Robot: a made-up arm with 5 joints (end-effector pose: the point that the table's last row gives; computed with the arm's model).
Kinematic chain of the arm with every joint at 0, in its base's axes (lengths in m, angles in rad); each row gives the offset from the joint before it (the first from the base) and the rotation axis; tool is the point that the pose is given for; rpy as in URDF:
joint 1: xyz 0.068 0 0.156 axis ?
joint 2: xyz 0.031 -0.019 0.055 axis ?
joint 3: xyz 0.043 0 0.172 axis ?
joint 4: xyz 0.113 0 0.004 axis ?
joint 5: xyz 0.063 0.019 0 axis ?
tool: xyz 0 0 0 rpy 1.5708 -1.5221 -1.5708
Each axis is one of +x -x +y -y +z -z.
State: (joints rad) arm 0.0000 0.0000 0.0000 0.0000 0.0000
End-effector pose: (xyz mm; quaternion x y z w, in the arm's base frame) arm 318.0 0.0 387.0 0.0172 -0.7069 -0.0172 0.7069
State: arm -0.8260 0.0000 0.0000 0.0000 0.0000
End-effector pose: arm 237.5 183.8 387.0 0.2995 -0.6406 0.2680 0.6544
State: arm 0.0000 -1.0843 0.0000 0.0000 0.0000
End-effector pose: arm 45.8 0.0 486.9 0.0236 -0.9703 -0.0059 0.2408
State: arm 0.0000 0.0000 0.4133 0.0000 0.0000
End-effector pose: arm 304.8 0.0 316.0 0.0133 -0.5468 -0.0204 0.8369
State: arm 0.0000 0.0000 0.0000 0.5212 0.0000
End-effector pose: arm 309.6 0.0 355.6 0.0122 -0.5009 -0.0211 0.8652
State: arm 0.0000 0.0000 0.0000 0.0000 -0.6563
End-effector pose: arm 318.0 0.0 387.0 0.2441 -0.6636 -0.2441 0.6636
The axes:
joint 1: -z
joint 2: +y
joint 3: +y
joint 4: +y
joint 5: -x

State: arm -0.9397 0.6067 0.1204 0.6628 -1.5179
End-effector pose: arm 223.1 212.2 193.7 0.0858 -0.0282 -0.3071 0.9474
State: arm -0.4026 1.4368 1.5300 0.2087 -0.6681
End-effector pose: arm 99.0 13.2 169.9 -0.3817 0.6093 -0.1087 0.6865
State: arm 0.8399 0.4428 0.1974 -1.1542 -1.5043
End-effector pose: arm 262.5 -217.0 314.7 0.3014 -0.8093 -0.4692 0.1844
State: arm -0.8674 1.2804 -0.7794 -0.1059 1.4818
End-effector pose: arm 305.6 280.1 144.0 -0.1548 -0.5325 0.7596 0.3397
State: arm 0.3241 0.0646 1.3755 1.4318 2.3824
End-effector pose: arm 108.7 -13.7 251.6 0.5880 0.1451 0.6717 0.4267
